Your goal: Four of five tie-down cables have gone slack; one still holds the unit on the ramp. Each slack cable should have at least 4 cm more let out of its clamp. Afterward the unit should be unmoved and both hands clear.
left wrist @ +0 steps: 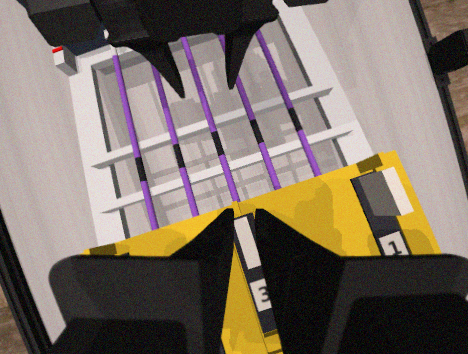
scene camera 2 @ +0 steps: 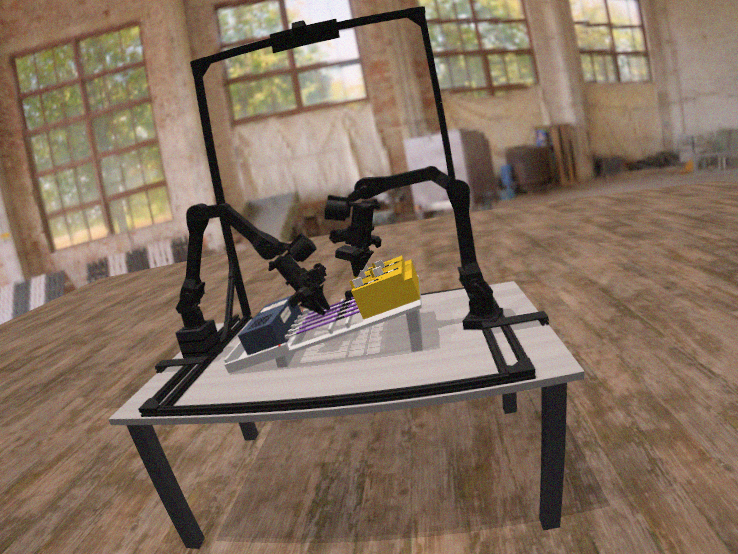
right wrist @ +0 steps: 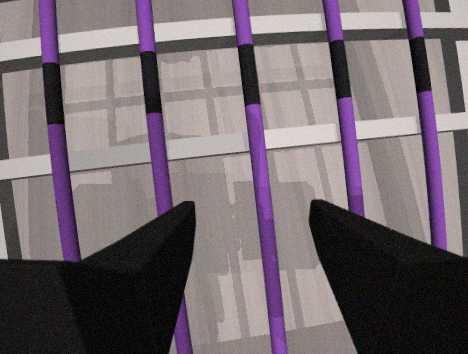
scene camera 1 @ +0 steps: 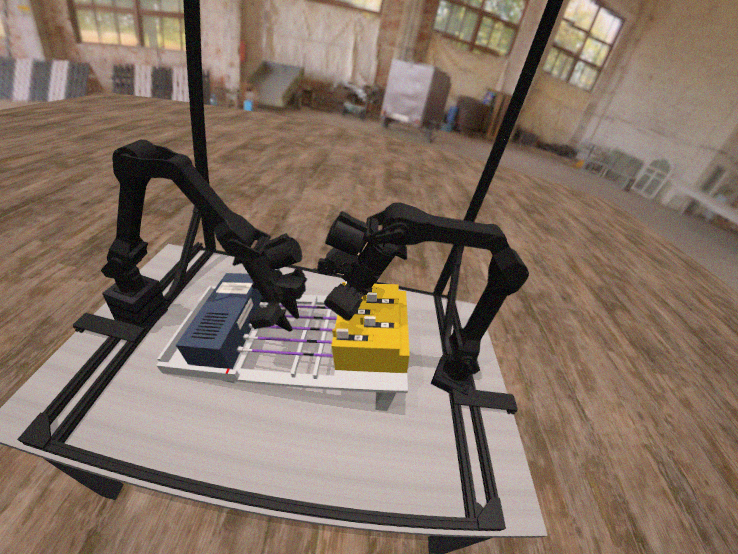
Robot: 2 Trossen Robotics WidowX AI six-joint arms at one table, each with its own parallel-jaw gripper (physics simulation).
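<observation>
The dark blue unit (scene camera 1: 205,336) (scene camera 2: 262,335) sits low on the white ramp (scene camera 1: 280,379) (left wrist: 84,130). Several purple cables with black bands run from it to the yellow clamp block (scene camera 1: 369,358) (scene camera 2: 387,298) (left wrist: 295,212); all look straight, and I cannot tell which are slack. My left gripper (scene camera 1: 350,316) (scene camera 2: 360,273) (left wrist: 244,216) is shut on the white lever (left wrist: 248,242) of clamp 3. My right gripper (scene camera 1: 293,322) (scene camera 2: 323,311) (left wrist: 206,91) (right wrist: 252,211) is open, its fingers on either side of the middle cable (left wrist: 217,142) (right wrist: 250,75), nothing gripped. Clamp 1's lever (left wrist: 385,195) stands raised.
Two thin white crossbars (left wrist: 212,122) (left wrist: 230,170) span the ramp frame beneath the cables. A red mark (scene camera 1: 227,370) (left wrist: 57,50) is on the ramp edge beside the unit. Other clamp levers (scene camera 1: 342,333) (scene camera 1: 369,320) stand close to my left gripper. Both hands are near each other over the ramp.
</observation>
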